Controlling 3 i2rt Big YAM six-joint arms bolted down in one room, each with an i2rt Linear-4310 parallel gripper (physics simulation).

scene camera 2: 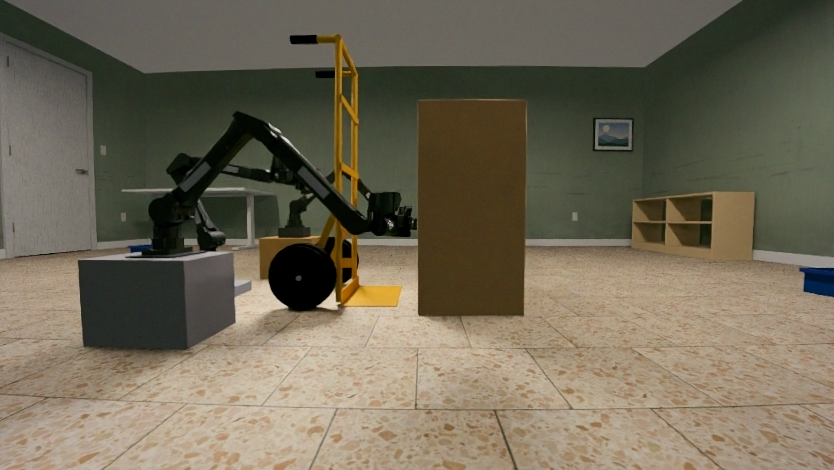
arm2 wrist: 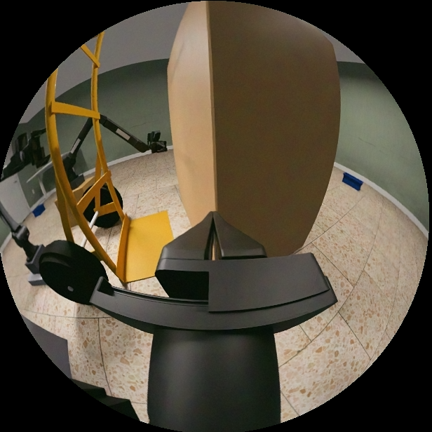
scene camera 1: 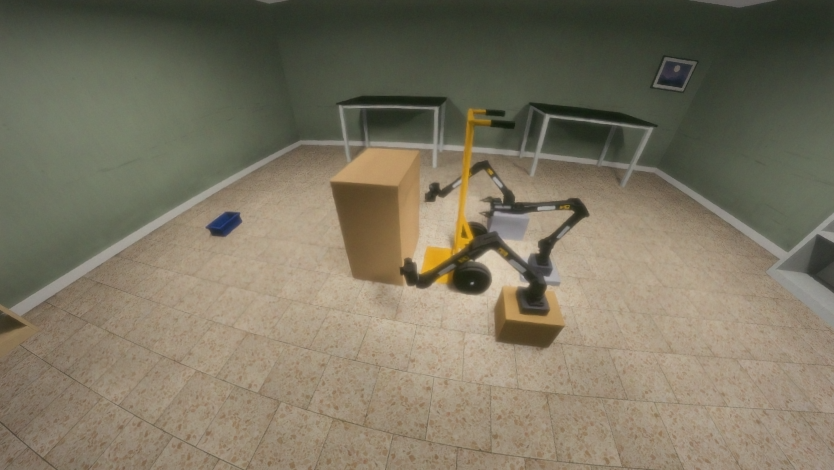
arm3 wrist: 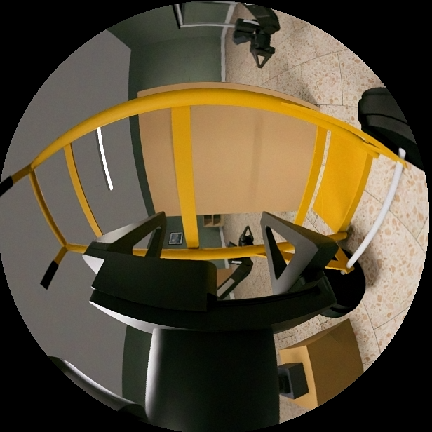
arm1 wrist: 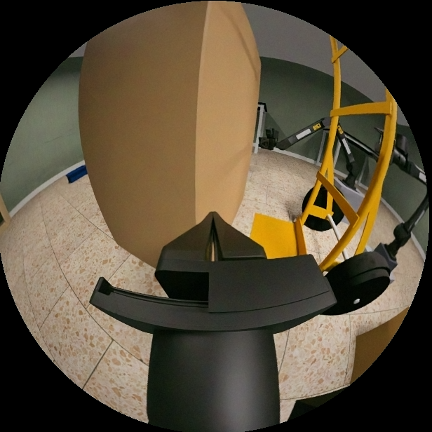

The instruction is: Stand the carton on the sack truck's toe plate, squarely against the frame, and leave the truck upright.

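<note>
The tall carton stands upright on the floor, apart from the yellow toe plate. The sack truck stands upright on its wheels. Arm1's gripper and arm2's gripper are shut and empty, each before a vertical edge of the carton; contact cannot be told. Arm3's gripper is open behind the truck frame, with the carton beyond the bars.
In scene camera 1, one arm reaches past the near wheel from a brown box; another reaches past the far side from a grey box. Two tables stand at the back. A blue bin lies left.
</note>
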